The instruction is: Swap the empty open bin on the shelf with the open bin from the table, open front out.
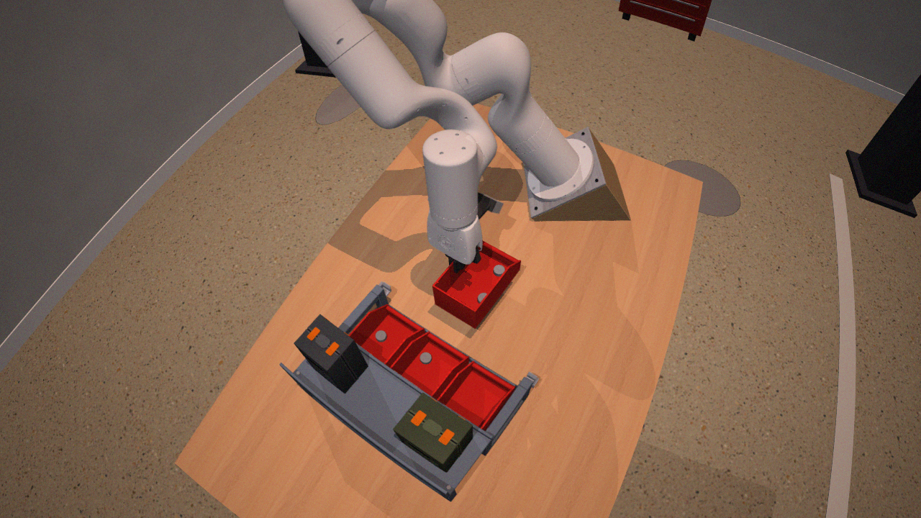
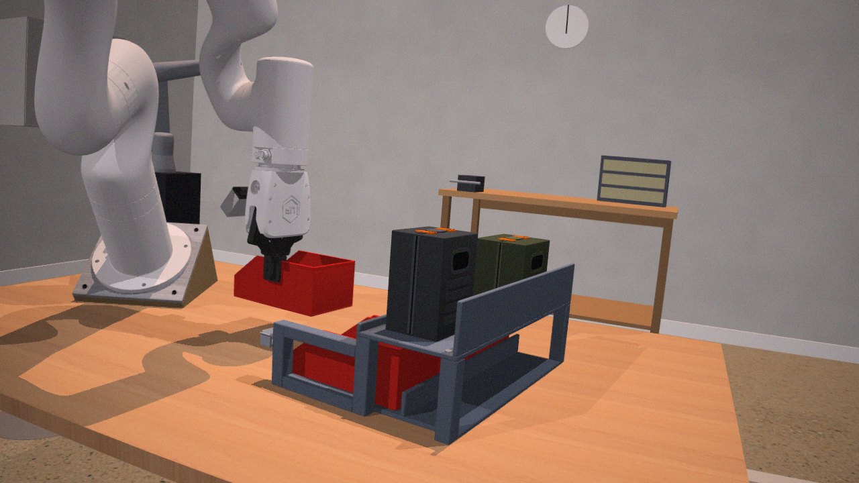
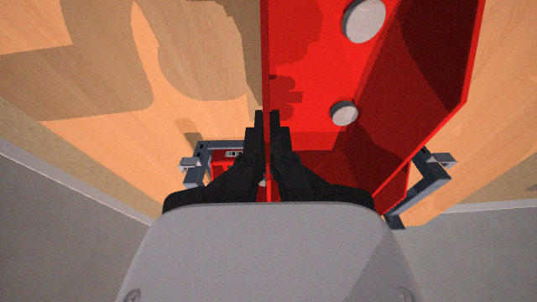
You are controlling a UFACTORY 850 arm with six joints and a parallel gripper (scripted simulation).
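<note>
The shelf front lip is 14 cm ahead of my hand, 12 cm below it and 3 cm to the left of it. Also, from my hand: grey back panel (39 cm ahead, 3 cm to the right, 1 cm above); then black case (29 cm ahead, 13 cm to the right, 4 cm above); then green case (35 cm ahead, 10 cm to the left, 3 cm above).
</note>
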